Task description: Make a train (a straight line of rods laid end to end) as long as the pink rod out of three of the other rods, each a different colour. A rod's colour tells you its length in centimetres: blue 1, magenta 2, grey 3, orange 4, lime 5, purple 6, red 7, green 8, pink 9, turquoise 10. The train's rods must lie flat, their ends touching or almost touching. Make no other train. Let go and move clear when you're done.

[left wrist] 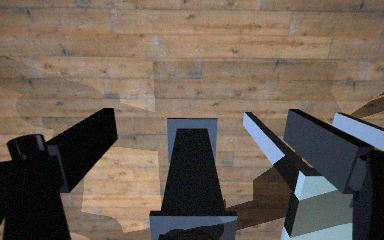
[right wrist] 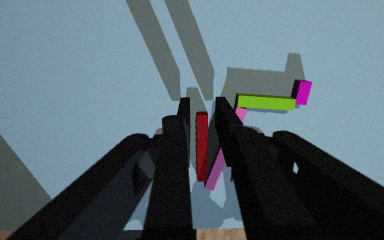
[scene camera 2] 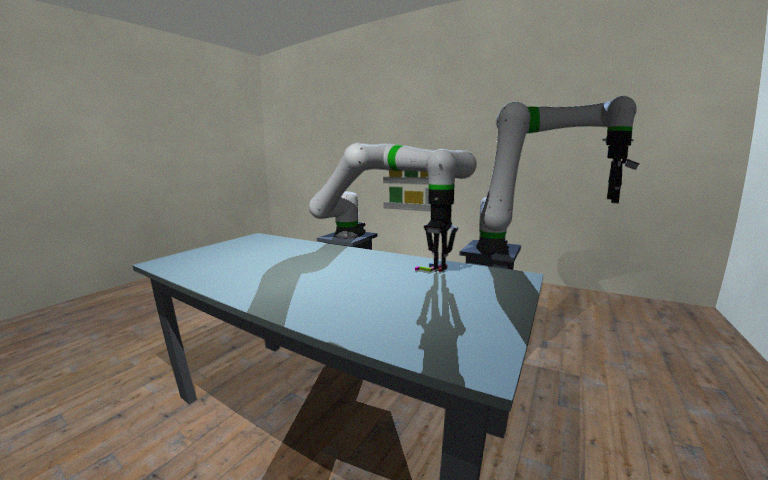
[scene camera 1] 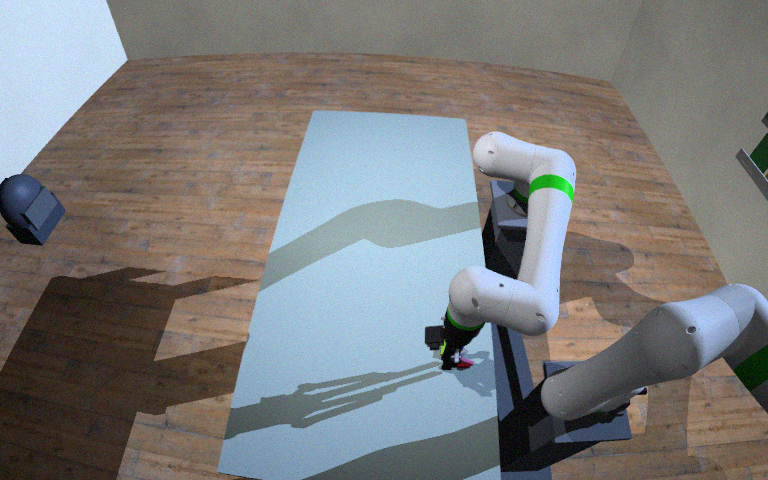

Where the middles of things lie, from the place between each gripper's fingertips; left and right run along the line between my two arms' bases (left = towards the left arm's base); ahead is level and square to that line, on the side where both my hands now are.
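Labels:
Red rod [right wrist: 202, 117]: 4 cm behind my right hand [scene camera 2: 439, 269] and 4 cm below it. Lime rod [right wrist: 242, 100]: 6 cm to the right of my right hand and 4 cm below it.
My left gripper [scene camera 2: 612, 201] is 65 cm to the left of the red rod, 32 cm short of it and 27 cm above it. The lime rod is 71 cm to the right of my left hand, 36 cm ahead of it and 27 cm below it.

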